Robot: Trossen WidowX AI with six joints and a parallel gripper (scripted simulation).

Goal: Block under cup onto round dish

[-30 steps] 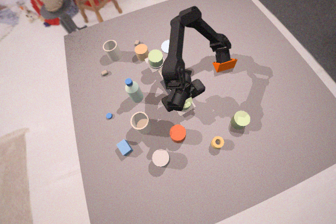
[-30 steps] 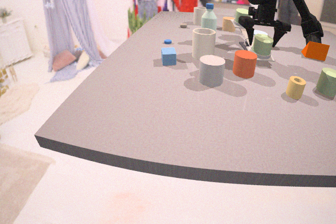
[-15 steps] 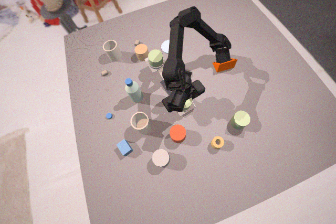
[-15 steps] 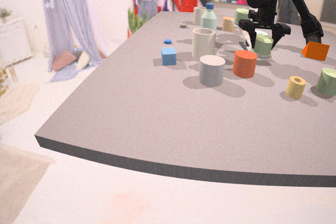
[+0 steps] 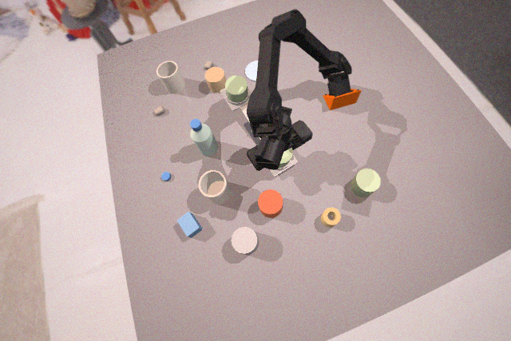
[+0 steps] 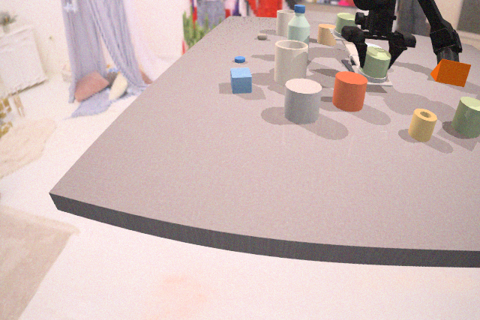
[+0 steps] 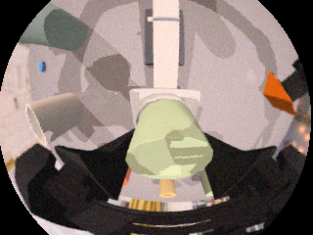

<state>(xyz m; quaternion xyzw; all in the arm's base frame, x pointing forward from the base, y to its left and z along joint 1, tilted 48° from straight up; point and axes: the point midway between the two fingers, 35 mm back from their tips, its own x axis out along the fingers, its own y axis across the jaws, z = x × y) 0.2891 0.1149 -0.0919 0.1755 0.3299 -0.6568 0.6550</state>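
Right now my gripper tip is 70 mm short of the orange cylinder, 110 mm to the right of it and 10 mm above it. Also, from my gripper tip: peach cylinder: 120 mm ahead, 370 mm to the right, 10 mm below; then pale lavender block: 10 mm below; then bottle: 210 mm ahead, 140 mm to the right, 60 mm above.
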